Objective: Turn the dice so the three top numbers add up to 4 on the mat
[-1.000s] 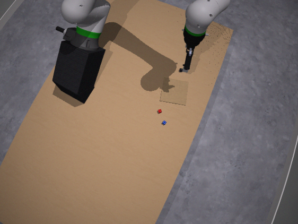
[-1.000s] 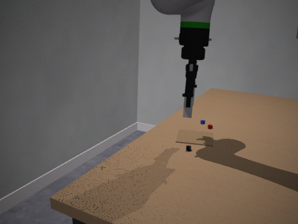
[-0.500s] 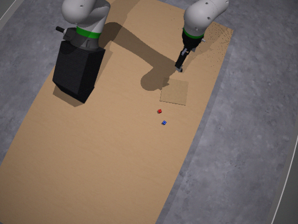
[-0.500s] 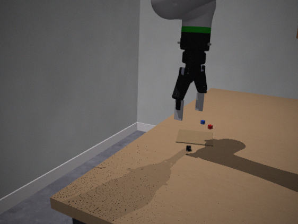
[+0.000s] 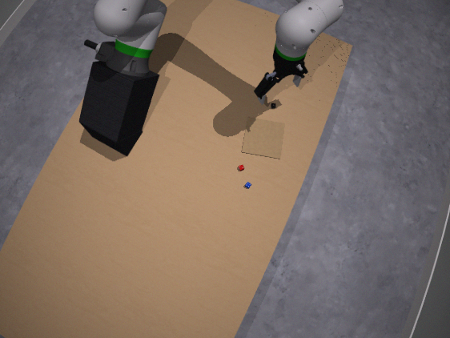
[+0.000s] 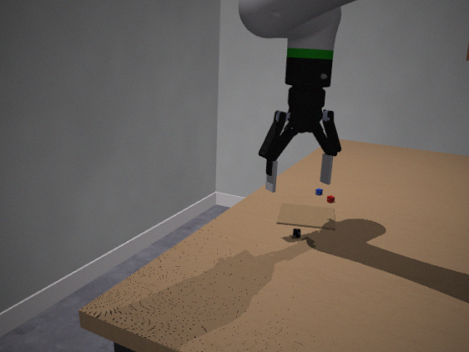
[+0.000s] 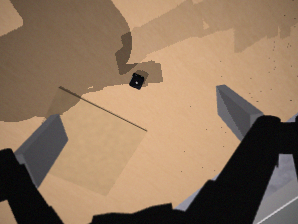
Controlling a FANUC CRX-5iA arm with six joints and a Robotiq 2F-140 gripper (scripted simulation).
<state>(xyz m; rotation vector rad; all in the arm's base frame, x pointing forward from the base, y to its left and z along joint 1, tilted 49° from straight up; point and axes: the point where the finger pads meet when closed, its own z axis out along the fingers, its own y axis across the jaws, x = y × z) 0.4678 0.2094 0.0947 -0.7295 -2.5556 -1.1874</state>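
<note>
Now: hand 12 cm above the black die. Also, from my hand: red die: 27 cm to the right, 12 cm below; blue die: 5 cm ahead, 32 cm to the right, 12 cm below; tan mat: 2 cm ahead, 13 cm to the right, 12 cm below.
</note>
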